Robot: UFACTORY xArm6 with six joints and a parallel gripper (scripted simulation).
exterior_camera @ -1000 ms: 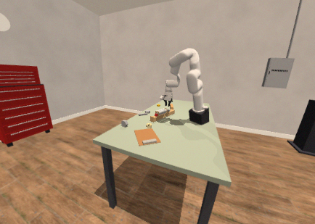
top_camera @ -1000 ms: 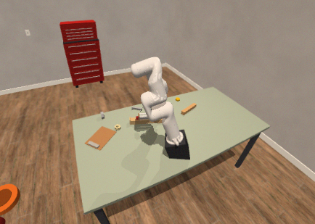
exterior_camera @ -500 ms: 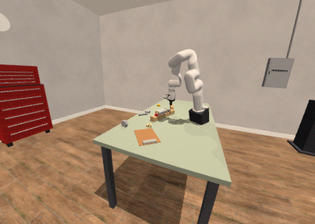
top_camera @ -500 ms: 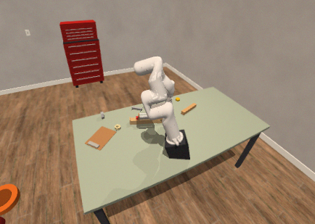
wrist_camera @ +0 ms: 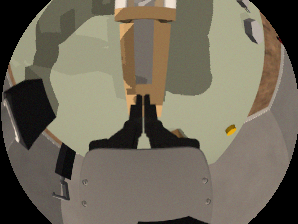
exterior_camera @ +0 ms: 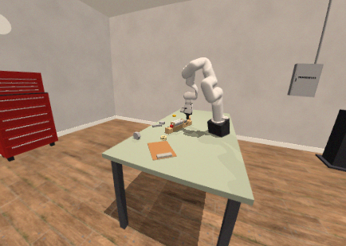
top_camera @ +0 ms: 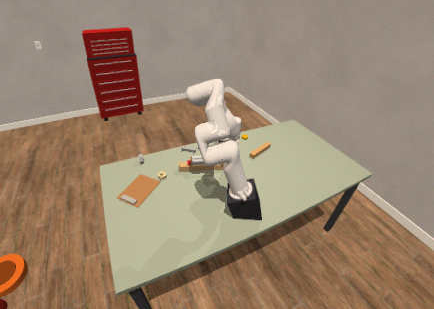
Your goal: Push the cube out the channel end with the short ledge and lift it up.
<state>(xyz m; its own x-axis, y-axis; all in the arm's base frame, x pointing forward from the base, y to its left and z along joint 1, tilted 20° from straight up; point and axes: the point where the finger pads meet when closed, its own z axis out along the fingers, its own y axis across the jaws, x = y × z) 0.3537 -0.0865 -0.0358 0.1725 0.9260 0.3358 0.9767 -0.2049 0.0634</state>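
Now: hand 280 mm to the right of the red cube, 50 mm short of it and 40 mm above it. Round my hand: thin grey rod: 200 mm to the left, 40 mm below, 40 mm ahead; wooden block: 290 mm to the right, 100 mm ahead, 80 mm below; wooden channel: 180 mm to the left, 40 mm below, 30 mm ahead.
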